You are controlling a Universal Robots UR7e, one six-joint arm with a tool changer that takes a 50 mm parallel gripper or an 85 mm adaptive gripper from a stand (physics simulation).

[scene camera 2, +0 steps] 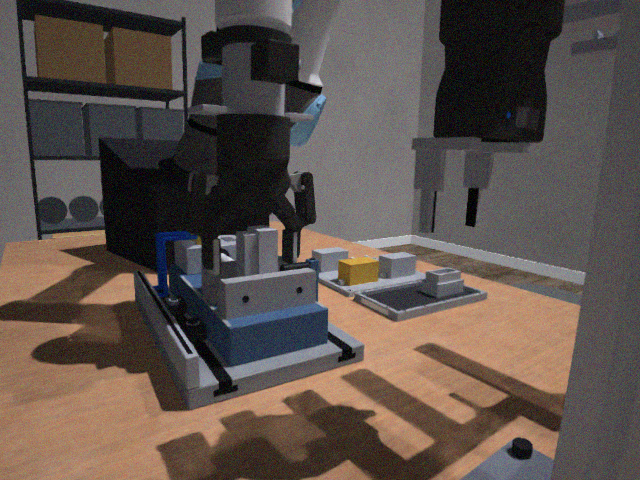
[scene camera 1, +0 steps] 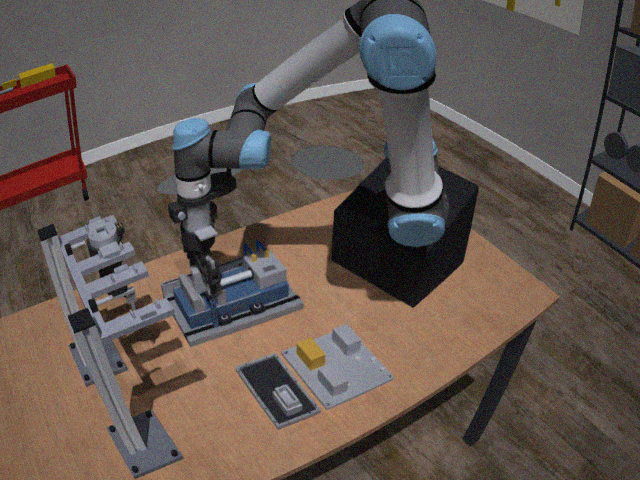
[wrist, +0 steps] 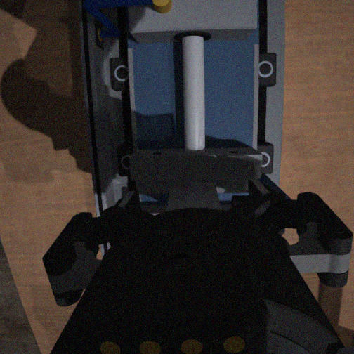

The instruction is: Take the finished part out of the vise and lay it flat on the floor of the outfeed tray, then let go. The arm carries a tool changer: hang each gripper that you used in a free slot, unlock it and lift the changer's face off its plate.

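Frame: origin at the arm's base, x ahead, y left, z up, level; centimetres.
Seen in the pictures: hand at its tool point: (scene camera 2: 253, 99); arm's base at its link origin: (scene camera 2: 208, 165).
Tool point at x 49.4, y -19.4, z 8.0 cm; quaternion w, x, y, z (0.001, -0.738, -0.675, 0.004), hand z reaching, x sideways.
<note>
Offsets run from my tool point to a thing's top centre. "*": to the spot under its first point.
The finished part @(dx +0.8, dy -0.3, dz -13.3 cm) (scene camera 2: 266, 250) (wrist: 192, 197) is a grey block standing upright in the vise @(dx -6.4, dy +0.7, dz -17.4 cm) (scene camera 1: 253, 298) (scene camera 2: 279, 333) (wrist: 225, 90), its lower portion hidden by the jaws. My gripper (scene camera 1: 209, 289) (scene camera 2: 250, 262) (wrist: 194, 196), the black adaptive one, points down at the vise. It is open, with one finger on each side of the part; in scene camera 2 there are gaps between fingers and part. The outfeed tray (scene camera 1: 264, 376) (scene camera 2: 392, 297) has a dark floor and bears a stepped grey block @(dx +2.8, dy +33.8, dz -23.2 cm) (scene camera 1: 287, 398) (scene camera 2: 443, 283) at one end.
The tool stand (scene camera 1: 111, 382) rises beside the vise, with another gripper (scene camera 2: 491, 77) hanging in it. A grey plate @(dx -12.7, dy +31.9, dz -26.5 cm) (scene camera 1: 356, 379) with a yellow block @(dx -9.4, dy +26.8, dz -22.9 cm) (scene camera 1: 310, 353) (scene camera 2: 357, 271) and grey blocks lies beside the tray. A blue bracket @(* dx -15.1, dy -4.8, dz -19.8 cm) (scene camera 2: 161, 263) stands by the vise.
</note>
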